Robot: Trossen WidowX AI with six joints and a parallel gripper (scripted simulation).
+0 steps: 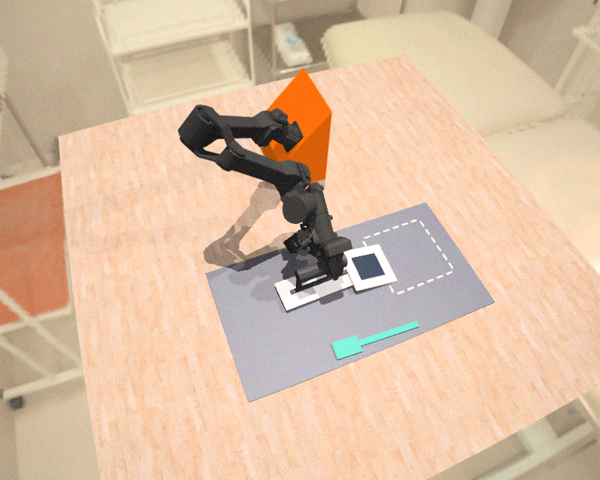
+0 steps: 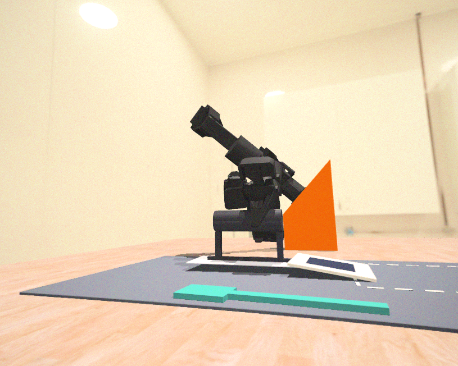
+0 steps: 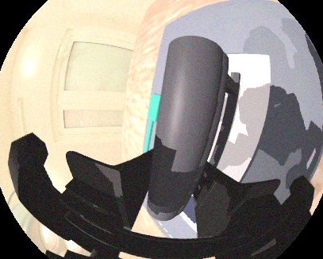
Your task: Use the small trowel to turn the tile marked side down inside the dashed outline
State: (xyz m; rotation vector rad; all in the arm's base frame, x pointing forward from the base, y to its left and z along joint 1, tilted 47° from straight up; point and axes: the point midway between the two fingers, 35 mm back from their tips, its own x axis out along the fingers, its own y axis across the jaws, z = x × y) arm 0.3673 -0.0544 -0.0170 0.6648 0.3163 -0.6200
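The grey mat is 10 mm ahead of my gripper tip, 50 mm to the left of it and 80 mm below it. Also, from my gripper tip: white tile: 30 mm behind, 110 mm to the left, 50 mm below; black-handled tool: 30 mm behind, 10 mm below; teal trowel: 150 mm ahead, 40 mm to the left, 60 mm below.
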